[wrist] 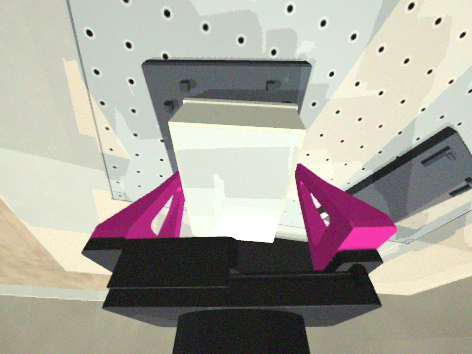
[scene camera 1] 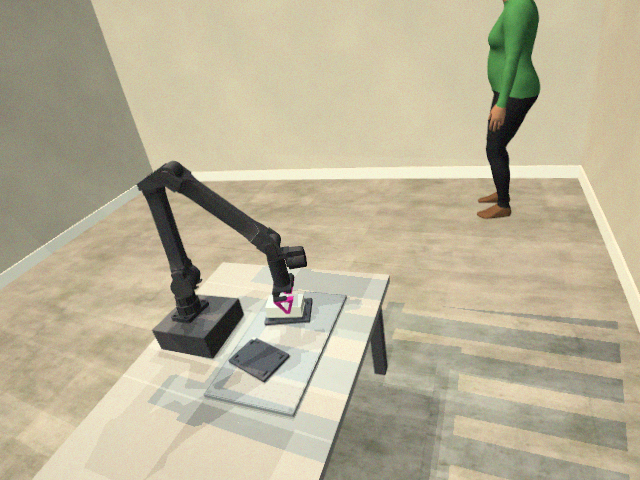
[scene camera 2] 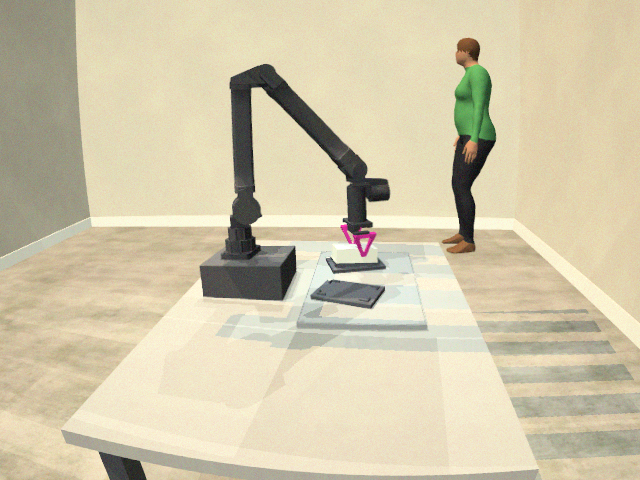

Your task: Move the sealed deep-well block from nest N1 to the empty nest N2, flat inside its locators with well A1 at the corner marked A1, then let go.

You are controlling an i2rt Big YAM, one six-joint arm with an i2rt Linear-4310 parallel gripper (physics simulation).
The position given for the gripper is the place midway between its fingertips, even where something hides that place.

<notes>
The gripper (scene camera 2: pixel 358 252) is open, holding nothing. Also in view: a white block (scene camera 2: pixel 341 253). Further things: a dark nest plate (wrist: pixel 168 81).
The white block shows as well in the wrist view (wrist: pixel 236 159). The gripper also shows in the wrist view (wrist: pixel 239 172).
</notes>
